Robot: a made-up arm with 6 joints. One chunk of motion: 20 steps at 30 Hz.
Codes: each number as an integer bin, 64 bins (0 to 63) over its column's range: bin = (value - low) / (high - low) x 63, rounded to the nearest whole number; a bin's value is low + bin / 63 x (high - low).
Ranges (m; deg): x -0.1..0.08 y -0.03..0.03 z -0.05..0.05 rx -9..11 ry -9..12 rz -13..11
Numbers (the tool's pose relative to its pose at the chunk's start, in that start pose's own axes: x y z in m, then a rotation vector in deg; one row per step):
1: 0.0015 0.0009 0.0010 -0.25 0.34 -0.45
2: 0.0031 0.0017 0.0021 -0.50 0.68 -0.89
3: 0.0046 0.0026 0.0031 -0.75 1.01 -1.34
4: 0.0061 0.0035 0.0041 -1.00 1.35 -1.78
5: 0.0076 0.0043 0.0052 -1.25 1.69 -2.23
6: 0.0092 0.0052 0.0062 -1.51 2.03 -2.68
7: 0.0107 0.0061 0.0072 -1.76 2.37 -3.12
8: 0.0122 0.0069 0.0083 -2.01 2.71 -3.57
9: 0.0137 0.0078 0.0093 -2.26 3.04 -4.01
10: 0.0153 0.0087 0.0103 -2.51 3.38 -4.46
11: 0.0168 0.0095 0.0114 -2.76 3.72 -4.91
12: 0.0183 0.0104 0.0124 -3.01 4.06 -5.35
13: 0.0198 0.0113 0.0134 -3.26 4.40 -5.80
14: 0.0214 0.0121 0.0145 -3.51 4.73 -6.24
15: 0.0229 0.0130 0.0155 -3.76 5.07 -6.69
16: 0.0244 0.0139 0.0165 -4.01 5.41 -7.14
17: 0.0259 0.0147 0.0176 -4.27 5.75 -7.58
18: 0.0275 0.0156 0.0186 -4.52 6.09 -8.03
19: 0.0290 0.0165 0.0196 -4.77 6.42 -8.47
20: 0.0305 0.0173 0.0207 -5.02 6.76 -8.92
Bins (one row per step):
1: 36 32 32 28 28 33
2: 36 33 33 27 29 32
3: 37 34 33 26 30 31
4: 37 35 34 25 31 29
5: 38 36 35 24 32 28
6: 38 37 35 24 33 27
7: 39 38 36 23 34 26
8: 39 39 37 22 35 25
9: 40 40 37 21 36 24
10: 40 41 38 20 37 22
11: 41 41 39 20 38 21
12: 41 42 39 19 39 20
13: 42 43 40 18 40 19
14: 42 44 41 17 41 18
15: 43 45 41 17 42 17
16: 44 46 42 16 43 15
17: 44 47 43 15 44 14
18: 45 48 43 14 45 13
19: 45 49 44 13 46 12
20: 46 50 45 13 47 11

